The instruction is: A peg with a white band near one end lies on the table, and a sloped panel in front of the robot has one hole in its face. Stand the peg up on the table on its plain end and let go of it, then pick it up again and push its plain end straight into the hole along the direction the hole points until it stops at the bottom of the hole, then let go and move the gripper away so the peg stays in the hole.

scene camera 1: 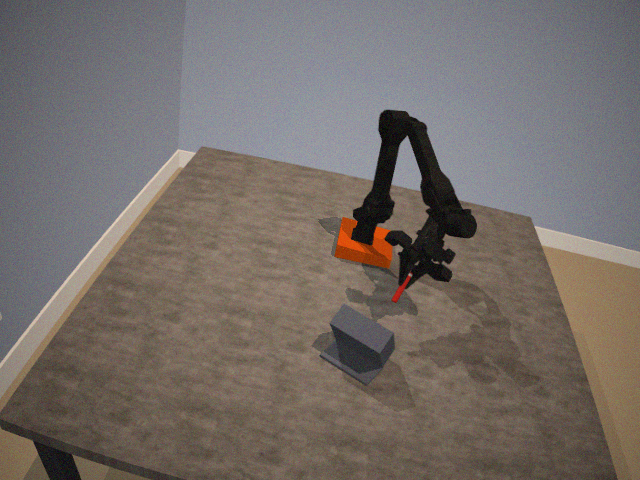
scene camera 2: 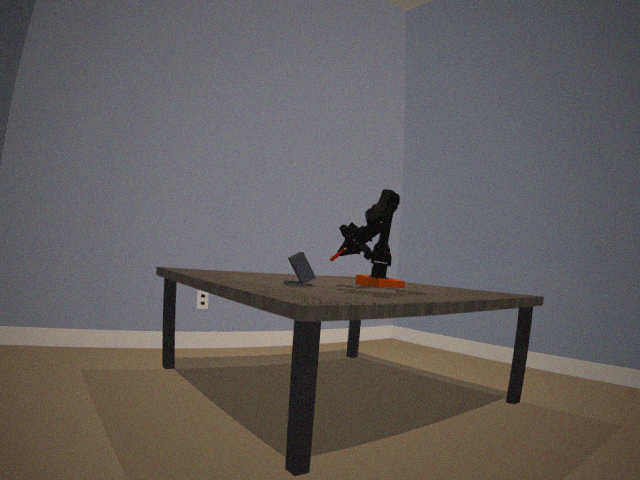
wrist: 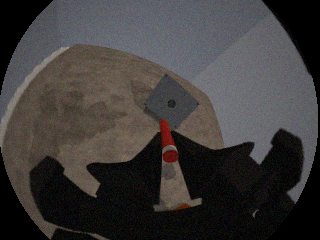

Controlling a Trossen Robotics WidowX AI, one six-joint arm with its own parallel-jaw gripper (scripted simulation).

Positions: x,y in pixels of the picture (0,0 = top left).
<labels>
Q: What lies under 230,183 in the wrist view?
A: My gripper.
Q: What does my gripper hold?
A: A red peg.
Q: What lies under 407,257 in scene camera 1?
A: My gripper.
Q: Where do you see a flat grey foot plate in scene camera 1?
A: At 362,369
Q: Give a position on a grey sloped panel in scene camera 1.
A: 366,337
</labels>
